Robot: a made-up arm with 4 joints. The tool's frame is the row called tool.
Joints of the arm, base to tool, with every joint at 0 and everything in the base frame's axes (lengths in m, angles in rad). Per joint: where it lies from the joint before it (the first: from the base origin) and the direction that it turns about. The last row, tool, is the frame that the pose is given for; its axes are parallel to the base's.
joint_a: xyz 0 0 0.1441 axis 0 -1 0
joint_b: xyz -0.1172 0.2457 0.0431 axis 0 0 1
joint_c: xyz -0.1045 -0.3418 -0.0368 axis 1 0 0
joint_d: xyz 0.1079 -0.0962 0.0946 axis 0 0 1
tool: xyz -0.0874 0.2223 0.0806
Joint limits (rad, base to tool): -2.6..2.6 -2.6..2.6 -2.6..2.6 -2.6..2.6
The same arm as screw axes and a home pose.
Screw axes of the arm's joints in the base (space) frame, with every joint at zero. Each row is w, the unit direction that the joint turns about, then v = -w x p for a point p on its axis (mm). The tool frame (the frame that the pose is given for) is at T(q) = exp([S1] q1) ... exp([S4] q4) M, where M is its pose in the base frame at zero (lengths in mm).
S1 = (0, -1, 0, 144.1, 0.0, 0.0)
S2 = (0, 0, 1, 245.7, 117.2, 0.0)
S3 = (1, 0, 0, 0.0, 150.4, 96.1)
S4 = (0, 0, 1, -192.3, 113.8, 0.0)
M: xyz -201.2 30.0 325.6 (mm) rpy 0.0000 0.0000 0.0000 (rad, as in URDF)
Joint limits (rad, base to tool): -2.6000..2.6000 -2.6000..2.6000 -2.6000..2.6000 -2.6000..2.6000

